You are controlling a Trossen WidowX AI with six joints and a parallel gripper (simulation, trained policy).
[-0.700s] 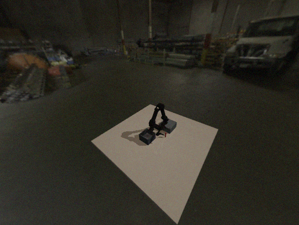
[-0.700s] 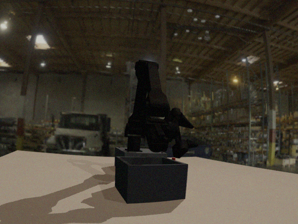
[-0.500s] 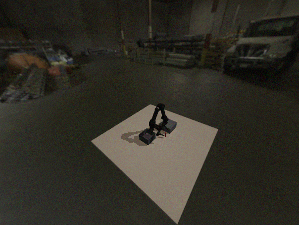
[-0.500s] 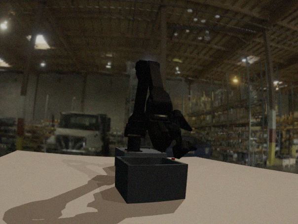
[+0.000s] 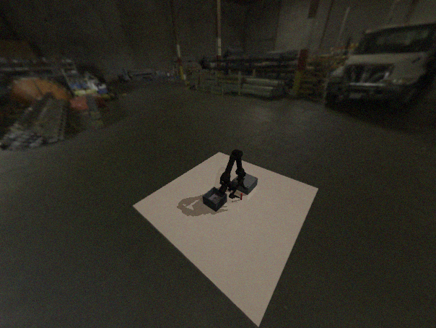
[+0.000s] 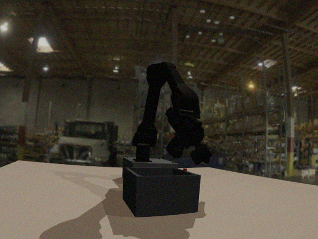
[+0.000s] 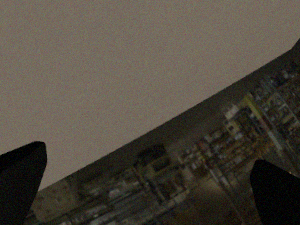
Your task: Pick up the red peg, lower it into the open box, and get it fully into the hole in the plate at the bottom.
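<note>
My gripper tip is 5 cm past the red peg, 5 cm to the left of it and 9 cm above it. Also, from my gripper tip: plate: 13 cm ahead, 23 cm to the right, 9 cm below; then dark box: 13 cm ahead, 23 cm to the right, 11 cm below.
</note>
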